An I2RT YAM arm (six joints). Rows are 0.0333 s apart.
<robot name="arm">
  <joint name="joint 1" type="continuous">
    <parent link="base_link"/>
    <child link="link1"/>
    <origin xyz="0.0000 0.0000 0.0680"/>
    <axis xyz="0 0 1"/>
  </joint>
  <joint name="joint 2" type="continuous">
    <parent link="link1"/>
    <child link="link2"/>
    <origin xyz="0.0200 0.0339 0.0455" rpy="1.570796 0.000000 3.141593"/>
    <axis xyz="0 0 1"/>
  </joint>
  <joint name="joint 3" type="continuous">
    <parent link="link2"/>
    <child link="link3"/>
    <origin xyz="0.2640 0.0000 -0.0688" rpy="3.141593 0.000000 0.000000"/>
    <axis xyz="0 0 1"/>
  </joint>
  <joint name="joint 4" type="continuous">
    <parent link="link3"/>
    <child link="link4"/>
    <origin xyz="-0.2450 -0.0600 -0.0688" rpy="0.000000 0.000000 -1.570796"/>
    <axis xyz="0 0 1"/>
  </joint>
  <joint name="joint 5" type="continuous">
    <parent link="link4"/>
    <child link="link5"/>
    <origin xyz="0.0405 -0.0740 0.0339" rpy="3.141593 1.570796 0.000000"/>
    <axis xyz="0 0 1"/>
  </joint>
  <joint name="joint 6" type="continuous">
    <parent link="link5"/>
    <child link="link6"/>
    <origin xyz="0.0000 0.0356 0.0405" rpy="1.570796 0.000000 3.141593"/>
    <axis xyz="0 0 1"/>
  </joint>
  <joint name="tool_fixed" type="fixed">
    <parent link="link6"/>
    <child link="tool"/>
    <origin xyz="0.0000 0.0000 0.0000" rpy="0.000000 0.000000 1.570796"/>
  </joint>
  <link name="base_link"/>
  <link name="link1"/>
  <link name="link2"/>
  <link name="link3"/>
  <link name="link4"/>
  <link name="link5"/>
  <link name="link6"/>
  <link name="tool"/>
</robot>
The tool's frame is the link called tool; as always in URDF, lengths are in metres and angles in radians. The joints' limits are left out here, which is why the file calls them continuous.
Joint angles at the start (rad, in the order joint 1, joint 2, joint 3, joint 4, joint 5, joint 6):
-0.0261 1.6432 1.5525 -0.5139 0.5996 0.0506
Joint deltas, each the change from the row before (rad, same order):
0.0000 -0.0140 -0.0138 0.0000 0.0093 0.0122
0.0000 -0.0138 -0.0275 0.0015 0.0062 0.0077
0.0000 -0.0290 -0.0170 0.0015 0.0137 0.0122
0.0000 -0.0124 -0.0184 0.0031 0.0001 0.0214
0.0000 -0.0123 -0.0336 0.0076 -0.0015 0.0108
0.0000 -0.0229 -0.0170 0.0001 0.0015 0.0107
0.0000 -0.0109 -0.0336 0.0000 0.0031 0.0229
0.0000 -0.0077 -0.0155 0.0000 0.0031 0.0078
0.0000 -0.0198 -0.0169 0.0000 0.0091 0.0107
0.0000 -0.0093 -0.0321 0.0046 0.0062 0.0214
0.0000 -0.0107 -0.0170 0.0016 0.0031 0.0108
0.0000 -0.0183 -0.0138 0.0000 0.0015 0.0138
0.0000 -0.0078 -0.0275 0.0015 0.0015 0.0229
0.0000 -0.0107 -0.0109 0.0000 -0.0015 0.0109
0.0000 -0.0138 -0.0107 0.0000 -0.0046 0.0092
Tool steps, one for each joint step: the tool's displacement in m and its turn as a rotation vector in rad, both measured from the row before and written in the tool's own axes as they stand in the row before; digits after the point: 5 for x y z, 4 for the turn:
0.00173 -0.00223 -0.00265 0.0093 -0.0007 0.0123
0.00565 -0.00101 -0.00062 0.0069 0.0096 0.0007
0.00027 -0.00541 -0.00692 0.0128 -0.0120 0.0201
0.00315 -0.00126 -0.00136 0.0003 0.0023 0.0197
0.00727 -0.00015 0.00076 -0.0003 0.0112 0.0027
0.00149 -0.00369 -0.00474 0.0009 -0.0050 0.0142
0.00838 -0.00028 0.00121 0.0056 0.0177 0.0095
0.00346 -0.00078 -0.00021 0.0040 0.0057 0.0032
0.00205 -0.00334 -0.00361 0.0086 -0.0038 0.0124
0.00782 -0.00035 0.00157 0.0087 0.0132 0.0104
0.00338 -0.00138 -0.00081 0.0038 0.0031 0.0079
0.00148 -0.00299 -0.00338 0.0007 -0.0038 0.0165
0.00708 -0.00046 0.00143 0.0047 0.0137 0.0118
0.00176 -0.00158 -0.00153 -0.0014 0.0005 0.0108
0.00128 -0.00206 -0.00240 -0.0051 -0.0012 0.0111

